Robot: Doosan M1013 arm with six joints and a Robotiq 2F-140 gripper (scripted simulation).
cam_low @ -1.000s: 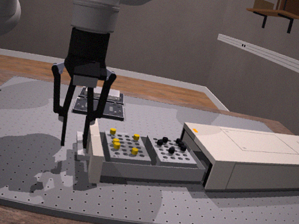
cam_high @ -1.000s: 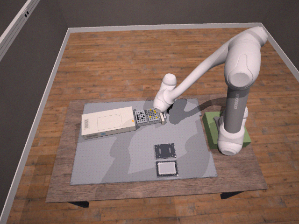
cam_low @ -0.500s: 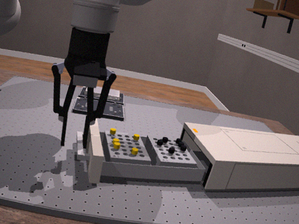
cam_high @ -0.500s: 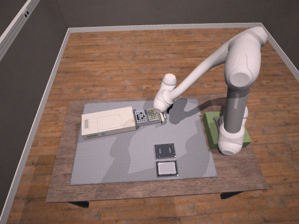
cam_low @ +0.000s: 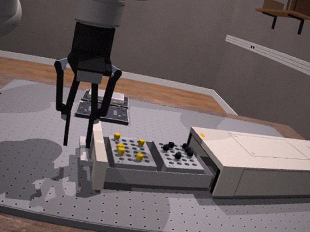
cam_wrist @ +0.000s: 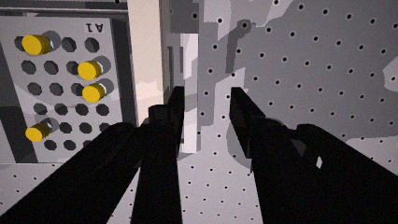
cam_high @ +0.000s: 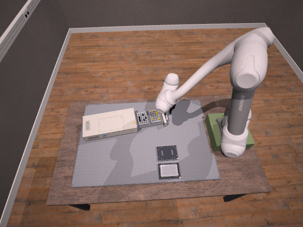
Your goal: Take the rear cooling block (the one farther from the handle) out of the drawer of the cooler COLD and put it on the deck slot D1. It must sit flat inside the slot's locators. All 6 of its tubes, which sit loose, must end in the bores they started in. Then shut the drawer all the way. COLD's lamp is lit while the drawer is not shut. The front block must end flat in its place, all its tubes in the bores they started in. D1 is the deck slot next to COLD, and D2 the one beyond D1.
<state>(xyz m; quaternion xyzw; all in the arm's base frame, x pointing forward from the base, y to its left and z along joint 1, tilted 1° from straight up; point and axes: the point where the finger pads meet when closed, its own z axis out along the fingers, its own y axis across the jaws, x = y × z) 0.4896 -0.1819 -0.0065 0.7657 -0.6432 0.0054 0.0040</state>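
The cooling block is 22 cm ahead of my hand, 4 cm to the left of it and 5 cm below it. Round my hand: deck slot D1: 3 cm ahead, 35 cm to the left, 8 cm below; then drawer: 15 cm ahead, 3 cm to the left, 4 cm below; then cooler COLD: 32 cm ahead, 6 cm to the left, 4 cm below.
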